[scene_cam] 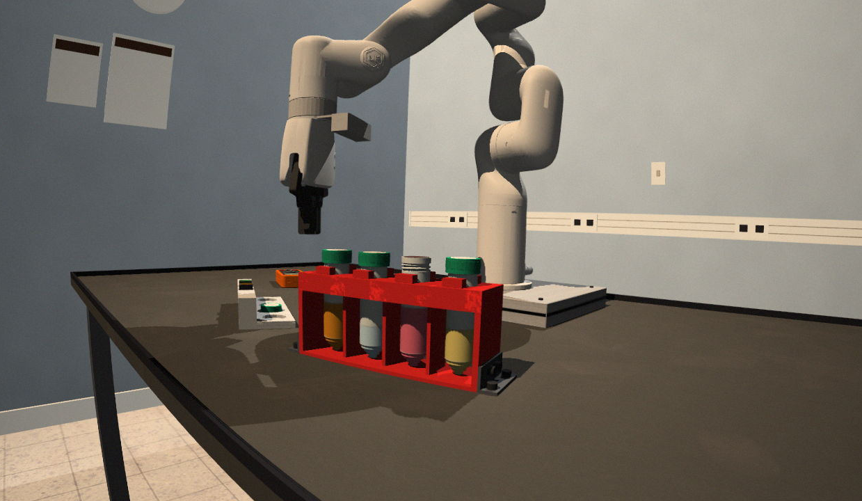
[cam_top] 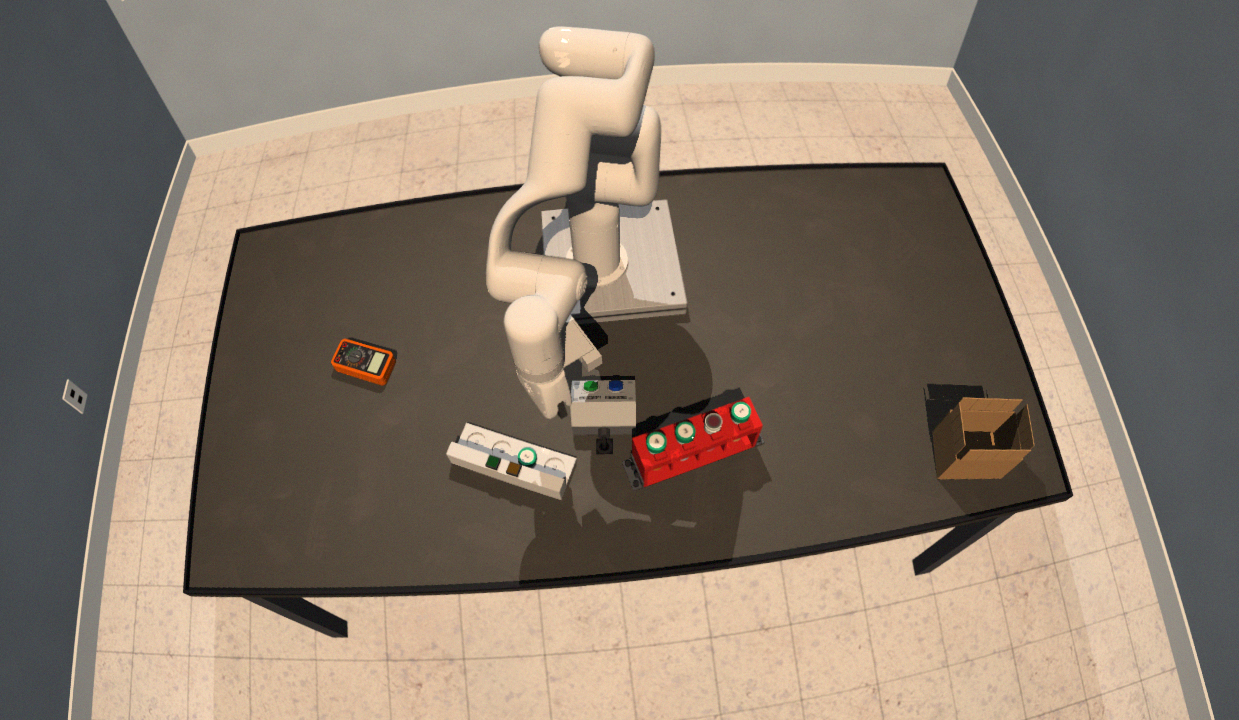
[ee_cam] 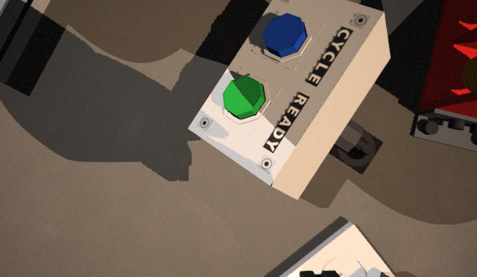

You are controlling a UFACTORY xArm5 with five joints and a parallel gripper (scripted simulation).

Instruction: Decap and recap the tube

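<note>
The blue key is 70 mm behind my hand, 120 mm to the left of it and 90 mm below it. Round my hand: green key (70 mm behind, 70 mm to the left, 90 mm below); then key housing (50 mm behind, 90 mm to the left, 100 mm below); then table edge (270 mm ahead, 120 mm to the left, 150 mm below).
</note>
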